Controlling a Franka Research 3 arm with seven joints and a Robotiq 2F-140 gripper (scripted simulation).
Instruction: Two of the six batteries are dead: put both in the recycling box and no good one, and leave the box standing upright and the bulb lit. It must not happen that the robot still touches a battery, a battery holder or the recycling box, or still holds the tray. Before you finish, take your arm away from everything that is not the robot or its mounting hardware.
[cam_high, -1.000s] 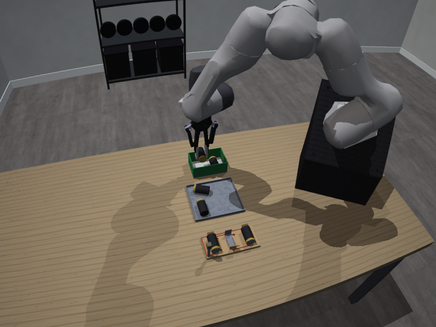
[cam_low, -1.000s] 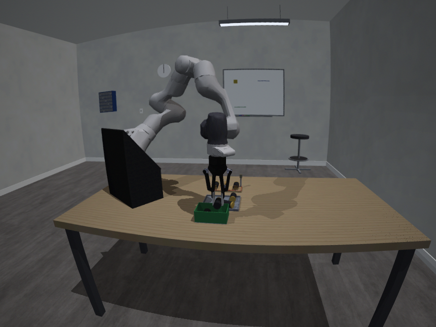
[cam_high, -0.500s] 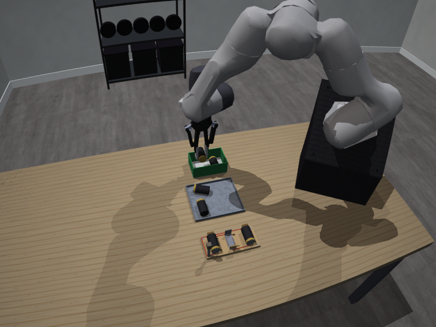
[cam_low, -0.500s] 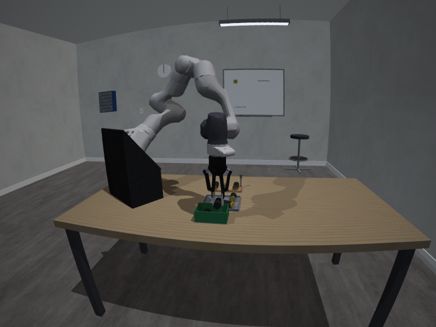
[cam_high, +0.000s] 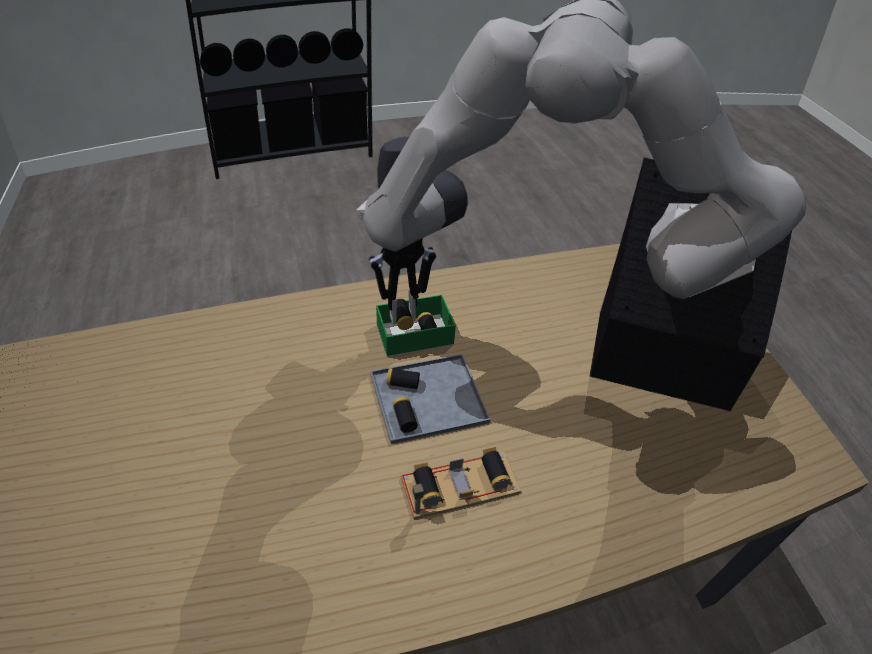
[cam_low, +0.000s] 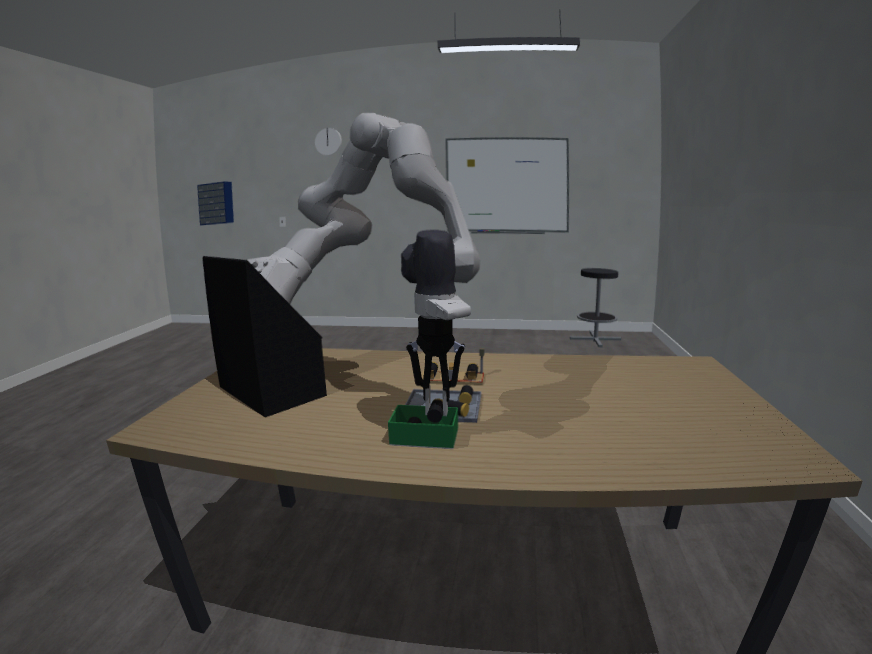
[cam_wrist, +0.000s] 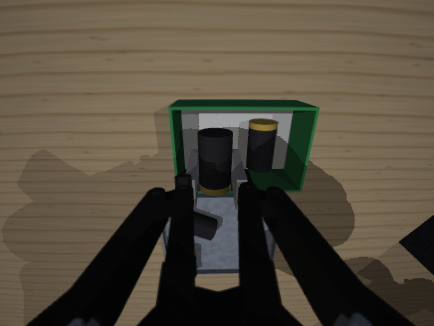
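Right now the green recycling box is 80 mm below my hand, 30 mm behind it and 10 mm to the right of it. From my hand the other things lie so: grey tray: 160 mm to the left, 90 mm below, 60 mm behind; then bulb: 430 mm to the left, 50 mm behind, 10 mm below; then wooden holder board: 370 mm to the left, 120 mm behind, 90 mm below.
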